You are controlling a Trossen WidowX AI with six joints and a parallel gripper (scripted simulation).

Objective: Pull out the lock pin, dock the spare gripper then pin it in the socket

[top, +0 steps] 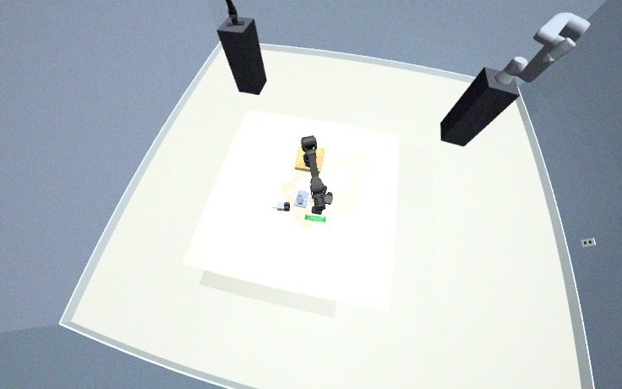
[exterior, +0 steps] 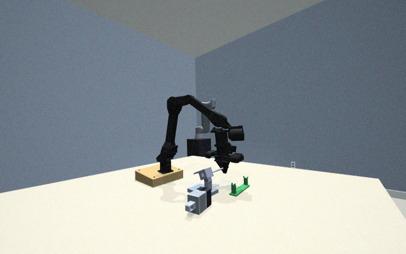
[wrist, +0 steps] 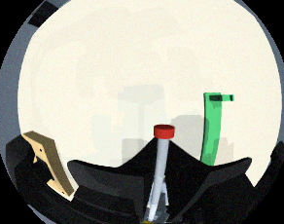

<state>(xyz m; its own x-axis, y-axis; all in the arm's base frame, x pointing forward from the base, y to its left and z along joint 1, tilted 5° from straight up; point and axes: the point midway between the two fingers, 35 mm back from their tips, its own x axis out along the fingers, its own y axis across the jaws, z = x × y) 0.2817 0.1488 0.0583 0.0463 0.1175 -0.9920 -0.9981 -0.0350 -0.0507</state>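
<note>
Now: gripper tip 9 cm short of the green cradle, 3 cm above it and 1 cm to the left of it. The rest, counted from my gripper tip: grey mount 13 cm to the right, 1 cm behind; then spare gripper 25 cm to the right, 8 cm ahead, 3 cm below.
</note>
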